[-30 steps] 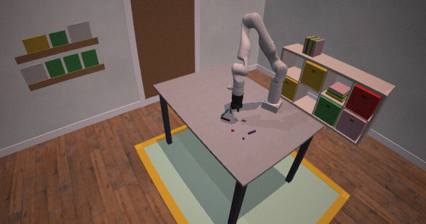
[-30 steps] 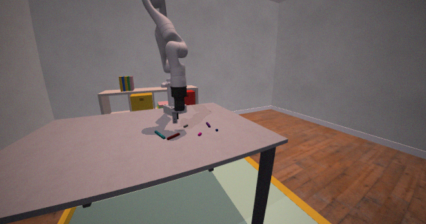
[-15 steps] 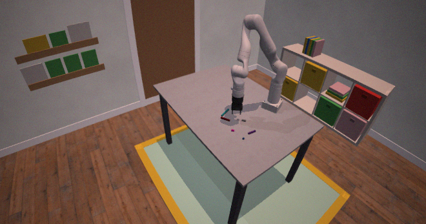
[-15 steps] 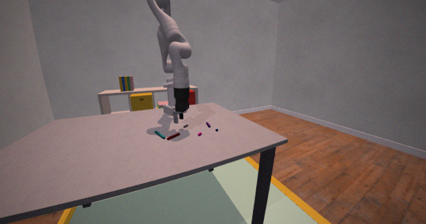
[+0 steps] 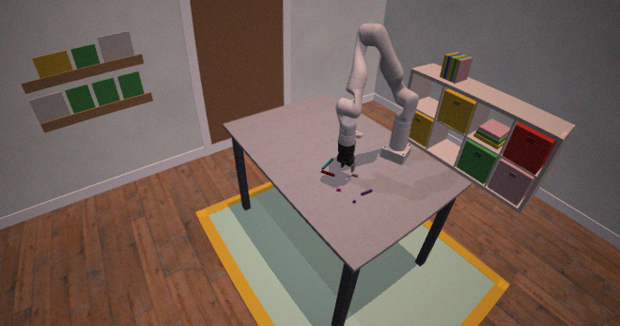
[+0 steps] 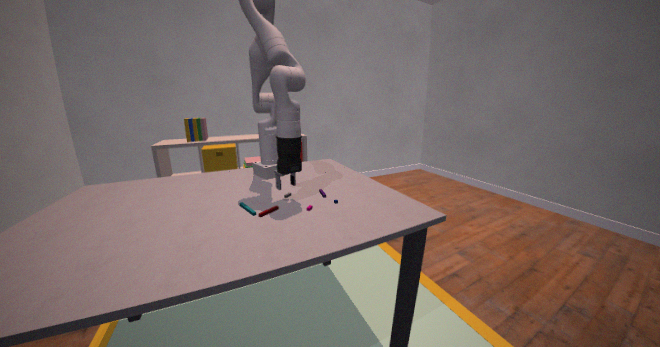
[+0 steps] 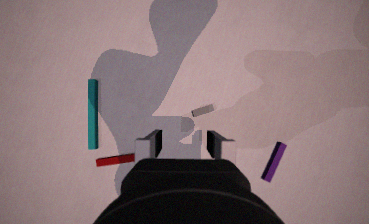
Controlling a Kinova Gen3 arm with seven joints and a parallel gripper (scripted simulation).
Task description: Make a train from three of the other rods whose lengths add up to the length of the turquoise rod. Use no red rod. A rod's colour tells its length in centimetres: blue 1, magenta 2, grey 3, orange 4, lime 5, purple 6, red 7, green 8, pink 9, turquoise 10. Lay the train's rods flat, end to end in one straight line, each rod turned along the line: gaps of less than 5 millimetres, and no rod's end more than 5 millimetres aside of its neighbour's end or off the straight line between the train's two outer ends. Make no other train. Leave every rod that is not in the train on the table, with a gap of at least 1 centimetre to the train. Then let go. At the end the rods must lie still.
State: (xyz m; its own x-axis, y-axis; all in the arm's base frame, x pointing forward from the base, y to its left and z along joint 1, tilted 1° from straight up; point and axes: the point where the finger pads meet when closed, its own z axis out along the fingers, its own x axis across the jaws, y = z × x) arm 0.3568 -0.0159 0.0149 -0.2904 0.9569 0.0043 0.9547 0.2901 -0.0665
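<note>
Right now the blue rod is 80 mm ahead of my hand, 150 mm to the left of it and 70 mm below it. From my hand the other things lie so: grey rod 40 mm behind, 20 mm to the left, 70 mm below; then red rod 60 mm ahead, 70 mm to the right, 70 mm below; then magenta rod 90 mm ahead, 50 mm to the left, 70 mm below.
</note>
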